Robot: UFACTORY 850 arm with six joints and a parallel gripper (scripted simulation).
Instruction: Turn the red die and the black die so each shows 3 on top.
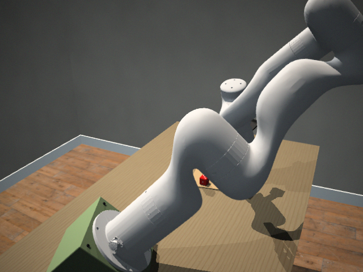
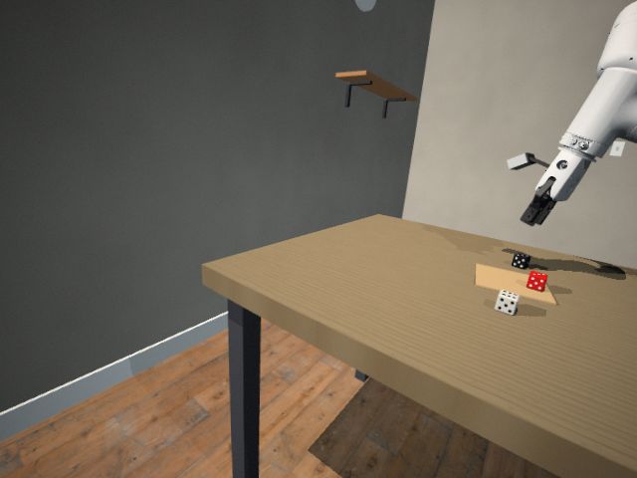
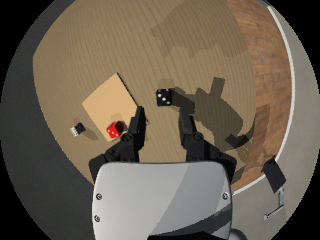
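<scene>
Right now the black die is 12 cm below my hand. Round my hand: red die (2 cm behind, 14 cm to the left, 11 cm below); then tan mat (2 cm ahead, 14 cm to the left, 13 cm below); then white die (3 cm ahead, 29 cm to the left, 12 cm below).
</scene>
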